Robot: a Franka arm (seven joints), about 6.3 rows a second.
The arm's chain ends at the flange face. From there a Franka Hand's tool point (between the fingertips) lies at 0.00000 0.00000 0.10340 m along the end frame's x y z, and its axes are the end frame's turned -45 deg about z.
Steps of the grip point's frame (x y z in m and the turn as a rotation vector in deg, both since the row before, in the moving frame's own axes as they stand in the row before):
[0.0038, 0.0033, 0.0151, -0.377, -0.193, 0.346]
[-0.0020, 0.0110, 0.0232, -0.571, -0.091, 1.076]
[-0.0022, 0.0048, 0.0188, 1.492, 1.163, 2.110]
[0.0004, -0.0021, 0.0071, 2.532, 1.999, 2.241]
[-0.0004, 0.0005, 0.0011, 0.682, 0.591, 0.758]
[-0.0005, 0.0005, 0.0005, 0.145, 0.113, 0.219]
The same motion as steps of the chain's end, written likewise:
[0.0048, -0.0011, 0.0151, -0.403, 0.130, 0.346]
[0.0058, 0.0083, 0.0232, -0.468, 0.339, 1.076]
[0.0022, 0.0083, 0.0189, 1.877, -0.233, 2.110]
[-0.0006, 0.0040, 0.0073, 3.204, -0.377, 2.241]
[0.0002, 0.0023, 0.0011, 0.900, -0.064, 0.758]
[0.0000, 0.0010, 0.0005, 0.182, -0.023, 0.219]

